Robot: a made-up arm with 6 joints. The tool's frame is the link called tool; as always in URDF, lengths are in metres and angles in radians. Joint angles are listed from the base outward.
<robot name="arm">
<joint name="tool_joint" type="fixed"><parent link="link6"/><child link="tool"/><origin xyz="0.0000 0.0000 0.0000" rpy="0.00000 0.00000 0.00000"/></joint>
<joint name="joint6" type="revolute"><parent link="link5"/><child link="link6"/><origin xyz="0.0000 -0.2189 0.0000" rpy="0.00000 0.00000 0.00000"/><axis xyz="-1 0 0"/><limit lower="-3.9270" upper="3.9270"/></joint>
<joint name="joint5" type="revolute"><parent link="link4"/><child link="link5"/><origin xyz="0.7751 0.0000 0.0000" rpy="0.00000 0.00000 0.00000"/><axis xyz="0 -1 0"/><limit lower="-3.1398" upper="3.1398"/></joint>
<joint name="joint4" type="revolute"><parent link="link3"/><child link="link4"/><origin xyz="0.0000 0.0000 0.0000" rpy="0.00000 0.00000 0.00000"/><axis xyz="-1 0 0"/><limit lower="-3.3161" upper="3.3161"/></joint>
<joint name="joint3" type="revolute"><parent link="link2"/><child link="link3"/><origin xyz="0.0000 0.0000 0.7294" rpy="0.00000 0.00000 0.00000"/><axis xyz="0 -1 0"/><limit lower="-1.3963" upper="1.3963"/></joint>
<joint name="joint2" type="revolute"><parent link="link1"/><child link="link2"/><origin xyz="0.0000 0.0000 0.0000" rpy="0.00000 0.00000 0.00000"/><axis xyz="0 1 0"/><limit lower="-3.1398" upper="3.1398"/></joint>
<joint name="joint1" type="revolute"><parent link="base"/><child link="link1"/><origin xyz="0.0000 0.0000 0.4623" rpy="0.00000 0.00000 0.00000"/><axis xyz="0 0 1"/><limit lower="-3.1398" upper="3.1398"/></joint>
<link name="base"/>
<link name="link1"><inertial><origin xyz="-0.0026 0.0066 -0.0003"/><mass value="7.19"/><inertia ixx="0.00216" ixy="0" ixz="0" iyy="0.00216" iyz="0" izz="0.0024"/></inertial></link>
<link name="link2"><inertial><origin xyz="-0.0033 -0.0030 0.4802"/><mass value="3.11"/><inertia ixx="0.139" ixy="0" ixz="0" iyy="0.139" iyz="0" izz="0.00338"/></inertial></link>
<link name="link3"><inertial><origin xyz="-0.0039 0.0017 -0.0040"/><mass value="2.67"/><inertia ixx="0.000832" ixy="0" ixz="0" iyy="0.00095" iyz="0" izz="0.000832"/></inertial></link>
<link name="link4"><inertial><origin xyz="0.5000 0.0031 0.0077"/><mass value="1.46"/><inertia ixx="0.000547" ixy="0" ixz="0" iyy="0.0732" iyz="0" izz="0.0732"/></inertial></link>
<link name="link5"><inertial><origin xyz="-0.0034 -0.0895 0.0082"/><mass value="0.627"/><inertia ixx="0.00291" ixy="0" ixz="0" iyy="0.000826" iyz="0" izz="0.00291"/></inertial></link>
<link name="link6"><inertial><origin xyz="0.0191 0.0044 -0.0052"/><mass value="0.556"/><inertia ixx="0.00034" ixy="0" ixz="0" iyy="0.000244" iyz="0" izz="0.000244"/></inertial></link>
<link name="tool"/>
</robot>
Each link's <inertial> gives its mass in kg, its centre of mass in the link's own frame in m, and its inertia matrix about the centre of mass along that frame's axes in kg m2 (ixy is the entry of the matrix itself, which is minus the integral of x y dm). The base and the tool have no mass. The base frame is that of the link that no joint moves.
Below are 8 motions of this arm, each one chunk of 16 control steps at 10 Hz.
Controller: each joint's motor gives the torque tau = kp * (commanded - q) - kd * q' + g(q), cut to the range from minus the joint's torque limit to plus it. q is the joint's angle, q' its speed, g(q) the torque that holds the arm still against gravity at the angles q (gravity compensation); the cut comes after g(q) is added. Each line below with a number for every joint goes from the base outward.
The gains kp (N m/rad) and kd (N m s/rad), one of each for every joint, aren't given. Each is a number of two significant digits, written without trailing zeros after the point. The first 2 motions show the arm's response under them.
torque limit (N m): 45 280 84 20 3.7 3.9
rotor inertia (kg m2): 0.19 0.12 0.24 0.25 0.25 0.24
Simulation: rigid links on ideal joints. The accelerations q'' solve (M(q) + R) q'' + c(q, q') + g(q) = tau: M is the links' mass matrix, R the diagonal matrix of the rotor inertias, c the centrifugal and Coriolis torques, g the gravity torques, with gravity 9.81 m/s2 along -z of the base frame. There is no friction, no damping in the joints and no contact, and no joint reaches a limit. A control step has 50 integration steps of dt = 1/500 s. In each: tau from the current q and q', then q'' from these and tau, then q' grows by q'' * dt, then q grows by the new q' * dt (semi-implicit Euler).
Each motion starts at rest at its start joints. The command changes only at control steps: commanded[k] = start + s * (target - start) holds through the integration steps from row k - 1 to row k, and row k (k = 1, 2, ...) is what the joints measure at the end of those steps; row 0 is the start. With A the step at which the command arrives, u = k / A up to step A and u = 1 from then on. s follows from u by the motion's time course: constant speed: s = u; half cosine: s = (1 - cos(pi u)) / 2; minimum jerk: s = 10 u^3 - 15 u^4 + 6 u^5; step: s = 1 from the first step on.
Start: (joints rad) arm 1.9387 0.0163 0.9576 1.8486 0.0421 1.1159
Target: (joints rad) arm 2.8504 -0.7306 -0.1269 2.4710 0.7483 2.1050
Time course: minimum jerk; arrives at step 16
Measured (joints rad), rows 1 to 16:
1: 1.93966 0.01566 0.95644 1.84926 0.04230 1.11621
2: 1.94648 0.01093 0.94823 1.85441 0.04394 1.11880
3: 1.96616 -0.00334 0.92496 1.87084 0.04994 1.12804
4: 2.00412 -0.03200 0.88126 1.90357 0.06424 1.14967
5: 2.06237 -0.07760 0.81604 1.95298 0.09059 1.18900
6: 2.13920 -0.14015 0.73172 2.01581 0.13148 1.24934
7: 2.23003 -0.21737 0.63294 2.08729 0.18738 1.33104
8: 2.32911 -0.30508 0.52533 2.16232 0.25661 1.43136
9: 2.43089 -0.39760 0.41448 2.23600 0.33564 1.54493
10: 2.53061 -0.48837 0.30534 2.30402 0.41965 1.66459
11: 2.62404 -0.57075 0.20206 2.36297 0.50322 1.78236
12: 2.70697 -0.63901 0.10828 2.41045 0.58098 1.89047
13: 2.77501 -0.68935 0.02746 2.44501 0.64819 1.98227
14: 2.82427 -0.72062 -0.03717 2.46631 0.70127 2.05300
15: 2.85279 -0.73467 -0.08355 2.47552 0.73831 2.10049
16: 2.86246 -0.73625 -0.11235 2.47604 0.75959 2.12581
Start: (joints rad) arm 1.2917 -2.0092 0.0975 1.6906 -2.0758 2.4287
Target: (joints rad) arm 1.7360 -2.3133 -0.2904 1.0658 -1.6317 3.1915
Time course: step
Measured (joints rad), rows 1 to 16:
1: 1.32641 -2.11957 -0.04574 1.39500 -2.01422 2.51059
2: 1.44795 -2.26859 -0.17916 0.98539 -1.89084 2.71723
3: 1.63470 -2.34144 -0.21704 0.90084 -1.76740 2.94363
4: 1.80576 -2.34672 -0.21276 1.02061 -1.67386 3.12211
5: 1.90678 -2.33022 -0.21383 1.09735 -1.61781 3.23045
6: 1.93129 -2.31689 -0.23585 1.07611 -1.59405 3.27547
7: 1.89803 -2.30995 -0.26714 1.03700 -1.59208 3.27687
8: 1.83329 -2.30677 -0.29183 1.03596 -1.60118 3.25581
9: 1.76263 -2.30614 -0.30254 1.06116 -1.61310 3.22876
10: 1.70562 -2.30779 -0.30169 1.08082 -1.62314 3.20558
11: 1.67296 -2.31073 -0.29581 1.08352 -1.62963 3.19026
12: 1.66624 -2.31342 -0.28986 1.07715 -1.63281 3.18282
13: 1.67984 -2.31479 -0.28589 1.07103 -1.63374 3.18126
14: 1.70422 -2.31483 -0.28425 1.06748 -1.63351 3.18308
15: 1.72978 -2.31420 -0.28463 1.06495 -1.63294 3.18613
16: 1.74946 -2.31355 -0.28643 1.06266 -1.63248 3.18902
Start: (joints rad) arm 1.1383 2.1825 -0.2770 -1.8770 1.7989 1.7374
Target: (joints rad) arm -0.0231 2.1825 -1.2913 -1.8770 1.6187 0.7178
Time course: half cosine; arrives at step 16
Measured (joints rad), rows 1 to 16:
1: 1.13566 2.18230 -0.27881 -1.87697 1.79866 1.73597
2: 1.12291 2.18159 -0.28747 -1.87688 1.79747 1.72887
3: 1.09154 2.18047 -0.30891 -1.87671 1.79441 1.71062
4: 1.03683 2.17935 -0.34721 -1.87645 1.78873 1.67692
5: 0.95897 2.17865 -0.40373 -1.87605 1.78004 1.62574
6: 0.86197 2.17857 -0.47735 -1.87567 1.76832 1.55738
7: 0.75166 2.17904 -0.56509 -1.87560 1.75391 1.47413
8: 0.63399 2.17979 -0.66280 -1.87605 1.73743 1.37959
9: 0.51428 2.18047 -0.76581 -1.87695 1.71962 1.27807
10: 0.39709 2.18087 -0.86941 -1.87797 1.70131 1.17411
11: 0.28652 2.18099 -0.96928 -1.87877 1.68330 1.07217
12: 0.18644 2.18101 -1.06159 -1.87911 1.66634 0.97641
13: 0.10055 2.18111 -1.14301 -1.87893 1.65110 0.89056
14: 0.03217 2.18139 -1.21064 -1.87831 1.63812 0.81789
15: -0.01603 2.18180 -1.26201 -1.87744 1.62789 0.76109
16: -0.04214 2.18220 -1.29515 -1.87661 1.62076 0.72229

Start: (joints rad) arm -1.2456 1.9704 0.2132 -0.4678 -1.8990 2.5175
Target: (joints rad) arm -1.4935 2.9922 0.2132 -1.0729 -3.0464 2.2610
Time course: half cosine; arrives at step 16
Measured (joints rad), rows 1 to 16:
1: -1.24593 1.97346 0.21561 -0.47061 -1.90054 2.51712
2: -1.24767 1.98699 0.22400 -0.48232 -1.90811 2.51525
3: -1.25247 2.01774 0.23774 -0.50673 -1.92746 2.51053
4: -1.26210 2.06835 0.25229 -0.54330 -1.96316 2.50194
5: -1.27807 2.13786 0.26312 -0.58956 -2.01760 2.48900
6: -1.30096 2.22309 0.26781 -0.64309 -2.09076 2.47183
7: -1.32949 2.31981 0.26612 -0.70170 -2.18059 2.45099
8: -1.36003 2.42338 0.25921 -0.76327 -2.28355 2.42735
9: -1.38797 2.52910 0.24880 -0.82558 -2.39521 2.40198
10: -1.41119 2.63244 0.23664 -0.88592 -2.51071 2.37599
11: -1.43111 2.72917 0.22408 -0.94114 -2.62512 2.35047
12: -1.44934 2.81566 0.21202 -0.98891 -2.73372 2.32645
13: -1.46577 2.88886 0.20100 -1.02807 -2.83215 2.30488
14: -1.47953 2.94627 0.19129 -1.05760 -2.91652 2.28660
15: -1.48977 2.98592 0.18305 -1.07629 -2.98360 2.27232
16: -1.49576 3.00637 0.17654 -1.08312 -3.03082 2.26258

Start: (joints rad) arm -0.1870 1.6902 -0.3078 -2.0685 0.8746 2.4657
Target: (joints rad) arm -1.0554 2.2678 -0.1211 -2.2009 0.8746 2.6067
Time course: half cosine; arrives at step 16
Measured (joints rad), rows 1 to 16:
1: -0.18838 1.69219 -0.30681 -2.06937 0.87464 2.46590
2: -0.19550 1.70085 -0.30297 -2.07287 0.87478 2.46691
3: -0.21435 1.71999 -0.29542 -2.07968 0.87499 2.46945
4: -0.24999 1.75038 -0.28467 -2.08874 0.87521 2.47412
5: -0.30491 1.79051 -0.27152 -2.09876 0.87535 2.48118
6: -0.37838 1.83803 -0.25653 -2.10931 0.87539 2.49061
7: -0.46665 1.89063 -0.24010 -2.12061 0.87532 2.50212
8: -0.56378 1.94627 -0.22269 -2.13278 0.87519 2.51520
9: -0.66291 2.00310 -0.20506 -2.14551 0.87500 2.52926
10: -0.75761 2.05930 -0.18808 -2.15819 0.87478 2.54366
11: -0.84288 2.11286 -0.17264 -2.17014 0.87454 2.55778
12: -0.91565 2.16167 -0.15942 -2.18078 0.87431 2.57102
13: -0.97458 2.20364 -0.14884 -2.18957 0.87410 2.58287
14: -1.01936 2.23691 -0.14104 -2.19614 0.87393 2.59288
15: -1.04986 2.26004 -0.13596 -2.20024 0.87381 2.60069
16: -1.06568 2.27208 -0.13345 -2.20175 0.87373 2.60602

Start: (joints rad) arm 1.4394 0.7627 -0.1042 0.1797 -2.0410 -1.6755
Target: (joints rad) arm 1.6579 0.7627 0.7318 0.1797 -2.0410 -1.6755
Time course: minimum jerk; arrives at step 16
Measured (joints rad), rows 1 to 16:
1: 1.43946 0.76275 -0.10384 0.17960 -2.04100 -1.67550
2: 1.43997 0.76313 -0.10096 0.17893 -2.04104 -1.67551
3: 1.44192 0.76408 -0.09124 0.17737 -2.04113 -1.67553
4: 1.44671 0.76560 -0.06954 0.17530 -2.04128 -1.67557
5: 1.45577 0.76737 -0.03154 0.17359 -2.04145 -1.67565
6: 1.47006 0.76902 0.02501 0.17290 -2.04158 -1.67574
7: 1.48976 0.77021 0.09967 0.17343 -2.04160 -1.67584
8: 1.51431 0.77068 0.18923 0.17496 -2.04144 -1.67594
9: 1.54250 0.77016 0.28830 0.17709 -2.04112 -1.67600
10: 1.57270 0.76850 0.39020 0.17945 -2.04066 -1.67602
11: 1.60300 0.76572 0.48805 0.18176 -2.04016 -1.67598
12: 1.63127 0.76210 0.57563 0.18384 -2.03972 -1.67587
13: 1.65534 0.75819 0.64800 0.18553 -2.03942 -1.67570
14: 1.67327 0.75467 0.70200 0.18669 -2.03928 -1.67550
15: 1.68378 0.75226 0.73661 0.18711 -2.03931 -1.67530
16: 1.68667 0.75162 0.75349 0.18654 -2.03948 -1.67514

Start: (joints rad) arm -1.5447 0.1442 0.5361 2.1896 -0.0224 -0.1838
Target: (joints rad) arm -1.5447 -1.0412 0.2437 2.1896 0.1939 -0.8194
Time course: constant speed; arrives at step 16
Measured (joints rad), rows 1 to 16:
1: -1.54565 0.12065 0.51018 2.19170 -0.02059 -0.18961
2: -1.54728 0.06499 0.46926 2.19640 -0.01485 -0.20722
3: -1.54805 -0.01096 0.44032 2.19840 -0.00514 -0.23654
4: -1.54735 -0.09552 0.43173 2.19517 0.00738 -0.27441
5: -1.54603 -0.18135 0.43687 2.18961 0.02133 -0.31697
6: -1.54493 -0.26487 0.44460 2.18558 0.03569 -0.36107
7: -1.54418 -0.34479 0.44644 2.18441 0.04996 -0.40477
8: -1.54376 -0.42103 0.43884 2.18517 0.06399 -0.44724
9: -1.54368 -0.49434 0.42232 2.18648 0.07783 -0.48840
10: -1.54386 -0.56590 0.39961 2.18766 0.09155 -0.52857
11: -1.54418 -0.63701 0.37406 2.18859 0.10523 -0.56816
12: -1.54451 -0.70863 0.34859 2.18927 0.11889 -0.60752
13: -1.54477 -0.78127 0.32508 2.18960 0.13252 -0.64686
14: -1.54490 -0.85495 0.30427 2.18954 0.14611 -0.68630
15: -1.54489 -0.92940 0.28591 2.18921 0.15965 -0.72585
16: -1.54478 -1.00424 0.26917 2.18880 0.17313 -0.76550

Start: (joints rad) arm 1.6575 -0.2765 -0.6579 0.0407 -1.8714 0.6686
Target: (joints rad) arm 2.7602 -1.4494 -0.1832 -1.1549 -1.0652 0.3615
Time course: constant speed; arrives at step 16
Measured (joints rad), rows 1 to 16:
1: 1.68536 -0.30408 -0.65600 -0.00559 -1.86455 0.66596
2: 1.74433 -0.36825 -0.64459 -0.10148 -1.84382 0.65775
3: 1.81485 -0.44917 -0.62007 -0.19652 -1.80900 0.64379
4: 1.88634 -0.53062 -0.58501 -0.26916 -1.76336 0.62550
5: 1.95631 -0.60760 -0.54495 -0.33220 -1.71113 0.60475
6: 2.02501 -0.68142 -0.50547 -0.40121 -1.65599 0.58312
7: 2.09311 -0.75427 -0.47004 -0.47808 -1.60049 0.56166
8: 2.16108 -0.82719 -0.43910 -0.55679 -1.54601 0.54086
9: 2.22913 -0.90031 -0.41097 -0.63328 -1.49304 0.52082
10: 2.29730 -0.97349 -0.38362 -0.70787 -1.44148 0.50138
11: 2.36560 -1.04667 -0.35575 -0.78232 -1.39094 0.48233
12: 2.43401 -1.11986 -0.32694 -0.85735 -1.34097 0.46344
13: 2.50251 -1.19306 -0.29730 -0.93263 -1.29120 0.44455
14: 2.57107 -1.26629 -0.26706 -1.00774 -1.24139 0.42560
15: 2.63969 -1.33954 -0.23647 -1.08263 -1.19145 0.40654
16: 2.70837 -1.41278 -0.20572 -1.15748 -1.14134 0.38741

